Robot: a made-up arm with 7 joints.
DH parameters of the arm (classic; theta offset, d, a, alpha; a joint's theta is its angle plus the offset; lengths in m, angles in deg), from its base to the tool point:
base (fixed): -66.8 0 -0.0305 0
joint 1: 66.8 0.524 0.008 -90
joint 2: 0 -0.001 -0.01 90
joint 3: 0 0.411 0.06 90
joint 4: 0 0.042 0.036 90
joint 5: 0 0.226 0.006 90
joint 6: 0 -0.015 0.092 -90
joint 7: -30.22 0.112 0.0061 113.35
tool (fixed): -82.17 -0.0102 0 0
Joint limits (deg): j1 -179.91..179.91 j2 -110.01..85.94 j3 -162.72..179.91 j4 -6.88..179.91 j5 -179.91..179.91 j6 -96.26..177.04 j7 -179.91..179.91
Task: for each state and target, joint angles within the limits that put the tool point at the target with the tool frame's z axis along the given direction. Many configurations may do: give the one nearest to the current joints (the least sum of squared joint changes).
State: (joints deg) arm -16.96 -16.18 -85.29 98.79 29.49 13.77 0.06
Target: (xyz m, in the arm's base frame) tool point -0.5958 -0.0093 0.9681 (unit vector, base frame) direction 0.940 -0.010 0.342
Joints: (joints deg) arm -35.31 -38.82 -86.55 112.78 29.23 15.72 -6.84
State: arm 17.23 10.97 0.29 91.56 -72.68 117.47 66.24
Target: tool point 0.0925 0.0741 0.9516 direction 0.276 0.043 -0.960
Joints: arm 18.21 -29.45 38.63 49.49 -87.50 137.61 47.03
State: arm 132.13 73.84 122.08 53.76 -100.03 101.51 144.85
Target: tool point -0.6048 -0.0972 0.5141 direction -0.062 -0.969 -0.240
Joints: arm 159.55 72.59 85.64 77.67 -121.07 113.39 110.78
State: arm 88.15 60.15 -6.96 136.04 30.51 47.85 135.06
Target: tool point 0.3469 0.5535 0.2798 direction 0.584 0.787 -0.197
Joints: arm 64.39 85.89 -12.46 141.23 17.27 91.04 121.01
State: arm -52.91 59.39 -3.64 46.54 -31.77 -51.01 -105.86
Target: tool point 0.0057 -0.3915 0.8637 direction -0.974 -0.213 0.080
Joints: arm -81.40 20.27 -22.42 65.59 -49.25 -72.76 -118.86
